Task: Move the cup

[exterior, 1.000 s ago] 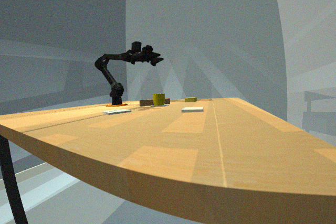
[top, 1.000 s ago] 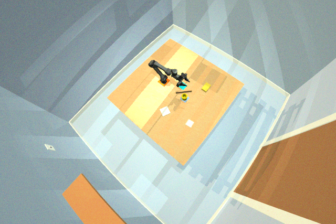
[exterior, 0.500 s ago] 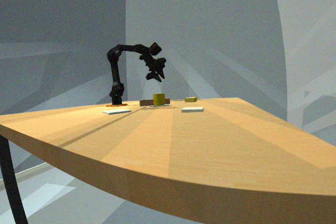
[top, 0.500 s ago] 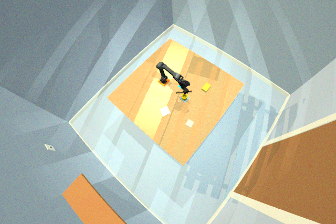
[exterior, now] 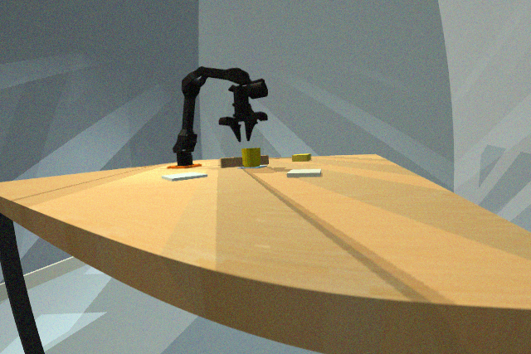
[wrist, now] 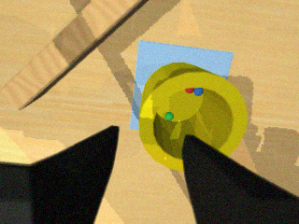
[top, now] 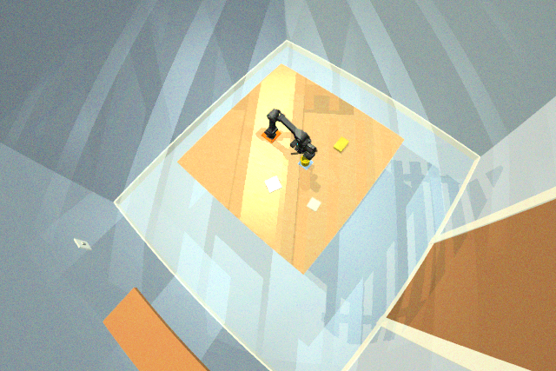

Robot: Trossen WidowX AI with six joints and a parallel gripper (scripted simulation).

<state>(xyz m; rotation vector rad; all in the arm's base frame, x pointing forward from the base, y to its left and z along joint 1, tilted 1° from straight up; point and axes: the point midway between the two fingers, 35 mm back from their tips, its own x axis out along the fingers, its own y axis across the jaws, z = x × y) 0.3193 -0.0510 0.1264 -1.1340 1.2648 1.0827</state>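
Right now the yellow cup is 60 mm below my gripper tip, 20 mm ahead of it and 10 mm to the right of it. From my gripper tip the other things lie so: white tile (270 mm to the right, 90 mm below, 80 mm behind); blue pad (110 mm below, 30 mm ahead); brown bar (90 mm below, 70 mm to the left, 30 mm behind).
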